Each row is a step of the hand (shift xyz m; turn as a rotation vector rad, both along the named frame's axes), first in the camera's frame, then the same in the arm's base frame.
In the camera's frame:
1: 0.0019 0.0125 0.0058 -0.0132 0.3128 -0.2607
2: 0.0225 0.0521 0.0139 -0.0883 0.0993 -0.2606
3: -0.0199 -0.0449 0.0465 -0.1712 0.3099 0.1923
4: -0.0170 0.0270 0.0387 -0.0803 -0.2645 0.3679
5: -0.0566 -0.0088 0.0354 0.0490 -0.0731 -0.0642
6: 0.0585 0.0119 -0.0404 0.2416 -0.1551 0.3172
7: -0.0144 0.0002 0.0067 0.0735 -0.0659 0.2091
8: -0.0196 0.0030 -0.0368 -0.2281 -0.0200 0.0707
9: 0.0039 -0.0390 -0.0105 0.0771 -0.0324 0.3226
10: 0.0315 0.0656 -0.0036 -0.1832 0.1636 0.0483
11: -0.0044 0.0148 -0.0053 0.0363 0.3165 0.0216
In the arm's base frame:
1: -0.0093 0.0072 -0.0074 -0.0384 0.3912 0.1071
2: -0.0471 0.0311 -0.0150 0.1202 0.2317 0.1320
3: 0.0200 -0.0550 -0.0340 -0.0716 0.2104 -0.3361
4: -0.0124 0.0083 -0.0479 0.0538 -0.3786 -0.2560
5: 0.0373 -0.0100 -0.0552 0.0167 -0.0427 0.0988
6: -0.0385 0.0145 0.0592 -0.2398 -0.3451 -0.0803
7: 0.0092 0.0006 -0.0129 -0.1049 -0.1751 -0.1087
8: 0.0278 0.0253 0.0182 0.1692 0.0076 -0.1695
9: 0.0184 -0.0286 0.0221 -0.1640 -0.2028 -0.2075
10: -0.0543 0.0486 -0.0004 0.0568 0.1606 -0.1834
11: -0.0013 0.0161 -0.0025 -0.1820 0.2452 -0.0935

